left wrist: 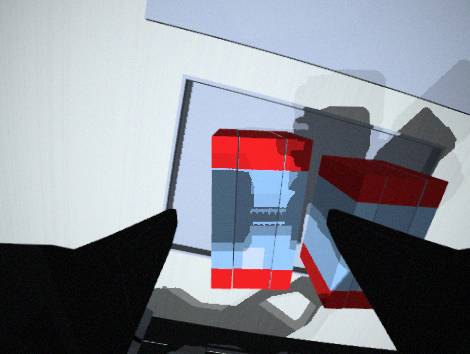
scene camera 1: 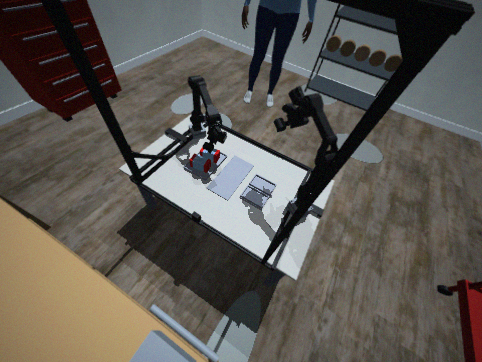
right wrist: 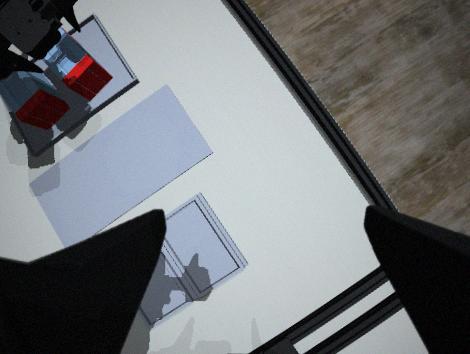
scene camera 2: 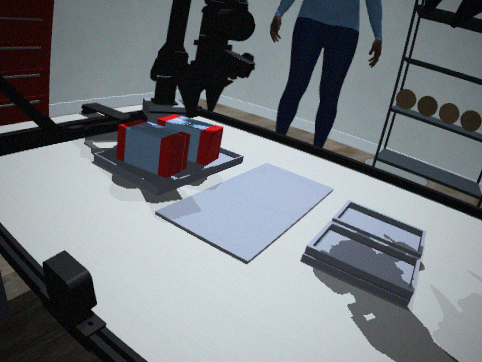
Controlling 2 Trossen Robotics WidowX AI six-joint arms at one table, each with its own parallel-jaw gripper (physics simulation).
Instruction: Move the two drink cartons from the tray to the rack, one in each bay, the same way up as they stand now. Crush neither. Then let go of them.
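Places are measured from the left arm's base along level axes (x ahead, y right, z down), in millimetres.
Pixels of known places: left gripper, fingertip midpoint: [left wrist: 252, 216] [right wrist: 60, 50] [scene camera 2: 201, 114]; right gripper, fingertip midpoint: [scene camera 1: 283, 129] [right wrist: 264, 218] [scene camera 2: 439, 20]; left arm's base at its link origin: [scene camera 1: 197, 127] [scene camera 2: 164, 102].
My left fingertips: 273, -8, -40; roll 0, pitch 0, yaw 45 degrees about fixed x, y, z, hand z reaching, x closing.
Note:
Ahead of a thing's pixels: the offset from my left fingertips to its top centre, as dx, dy, dz. Level surfaces: height alone.
Two blue cartons with red ends lie on their long sides, side by side in the tray [scene camera 1: 223, 159] [scene camera 2: 215, 171] [left wrist: 200, 110] [right wrist: 102, 42]. The back carton @(-9, +16, +21) [scene camera 1: 216, 155] [scene camera 2: 210, 142] [left wrist: 250, 190] [right wrist: 89, 77] is below my left gripper [scene camera 1: 209, 146] [scene camera 2: 201, 112] [left wrist: 252, 216] [right wrist: 60, 50], which is open, its fingertips to either side of it in the left wrist view. The front carton @(+43, +103, +21) [scene camera 1: 201, 162] [scene camera 2: 145, 145] [left wrist: 385, 185] [right wrist: 42, 107] is partly behind a finger there. The two-bay rack @(+365, -164, +76) [scene camera 1: 260, 190] [scene camera 2: 375, 239] [right wrist: 223, 230] holds no carton. My right gripper [scene camera 1: 279, 124] [right wrist: 264, 218] is open, high above the table.
A flat pale mat @(dz +92) [scene camera 1: 232, 177] [scene camera 2: 250, 210] [left wrist: 325, 25] [right wrist: 125, 160] lies between the tray and the rack. Black frame rails run along the table edges, and frame posts rise beside it. A person [scene camera 1: 275, 40] [scene camera 2: 322, 70] stands behind the table.

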